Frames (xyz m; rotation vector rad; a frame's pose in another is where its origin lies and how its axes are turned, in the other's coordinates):
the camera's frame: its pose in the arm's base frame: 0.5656 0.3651 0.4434 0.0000 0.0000 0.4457
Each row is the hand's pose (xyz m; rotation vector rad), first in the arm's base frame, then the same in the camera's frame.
Working: the arm's base frame: its pose in the camera's frame: -0.6677 -0.0856 -0.4434 0.0000 0.0000 -0.4457

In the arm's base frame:
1: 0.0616 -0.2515 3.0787 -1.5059 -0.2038 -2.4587
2: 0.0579 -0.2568 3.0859 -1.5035 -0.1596 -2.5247
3: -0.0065 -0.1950 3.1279 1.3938 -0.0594 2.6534
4: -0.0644 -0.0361 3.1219 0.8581 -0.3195 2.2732
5: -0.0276 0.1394 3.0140 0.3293 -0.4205 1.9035
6: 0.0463 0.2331 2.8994 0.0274 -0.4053 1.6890
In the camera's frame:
1: -0.7206 -0.3391 2.6353 1.5686 -0.1389 2.5685
2: -0.7262 -0.3423 2.6425 1.5080 -0.1774 2.5380
3: -0.7577 -0.2588 2.6845 1.2100 -0.3290 2.2831
4: -0.7414 -0.0904 2.6785 0.7044 -0.4608 1.8588
5: -0.6325 0.0521 2.5706 0.2136 -0.4520 1.4683
6: -0.5255 0.1048 2.4560 -0.0594 -0.3792 1.2493

